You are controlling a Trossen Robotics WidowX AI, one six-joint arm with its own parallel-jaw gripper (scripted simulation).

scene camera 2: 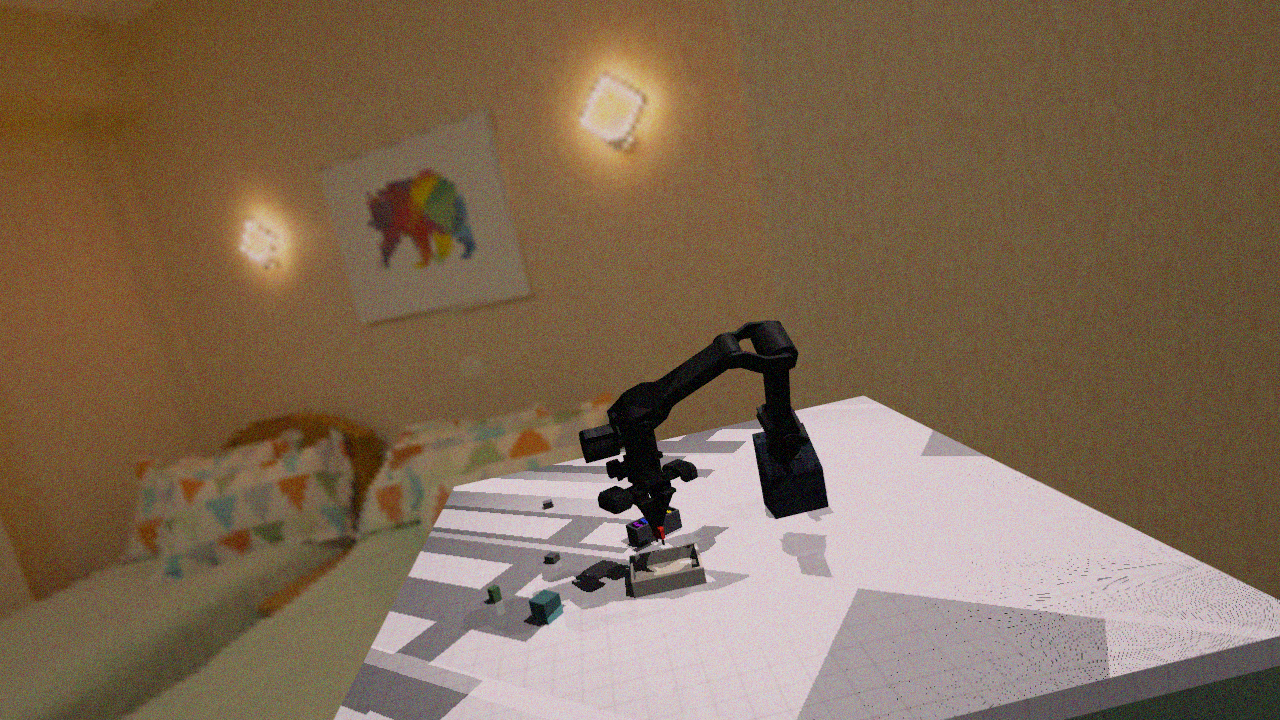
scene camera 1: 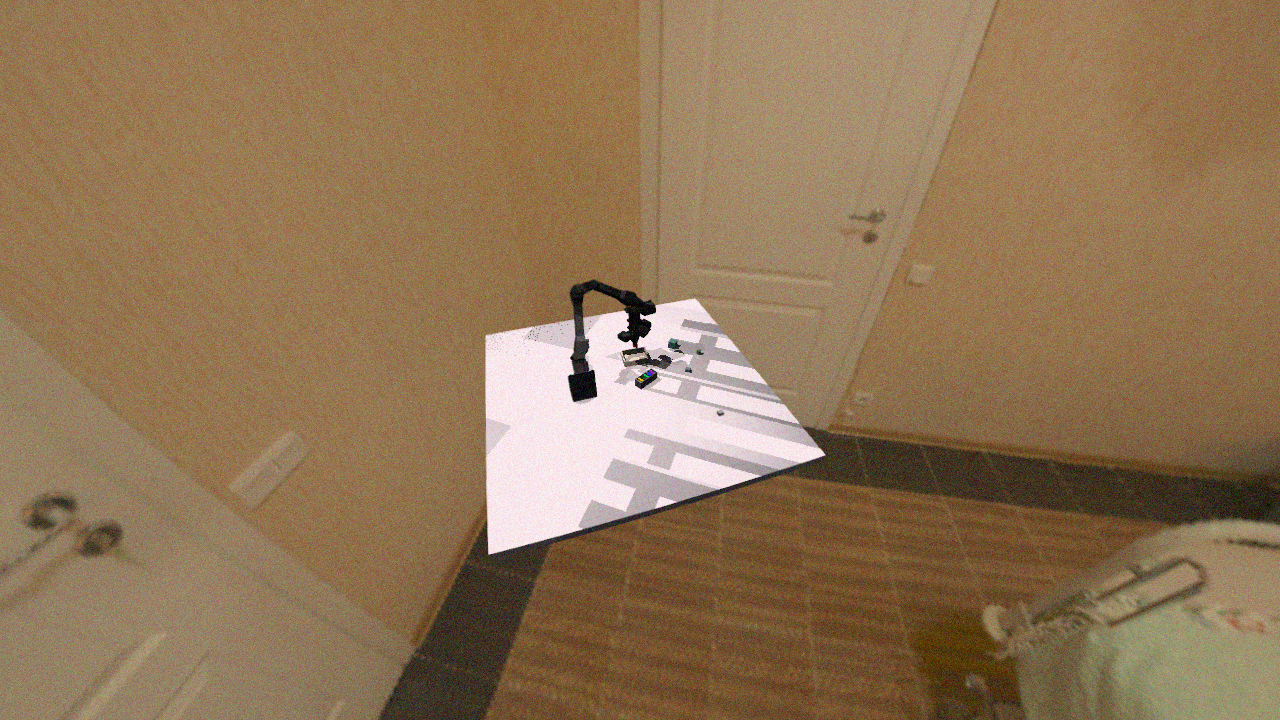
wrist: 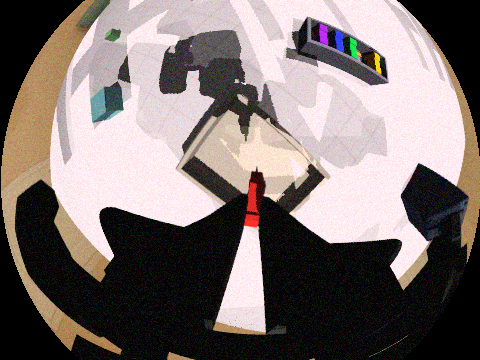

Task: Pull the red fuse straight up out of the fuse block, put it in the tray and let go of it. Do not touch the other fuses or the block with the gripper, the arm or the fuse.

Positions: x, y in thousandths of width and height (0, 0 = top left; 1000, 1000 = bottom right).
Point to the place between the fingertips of the gripper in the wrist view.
530, 562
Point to a tray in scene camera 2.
529, 788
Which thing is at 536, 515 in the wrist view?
A red fuse.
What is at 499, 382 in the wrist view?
A tray.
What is the gripper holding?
A red fuse.
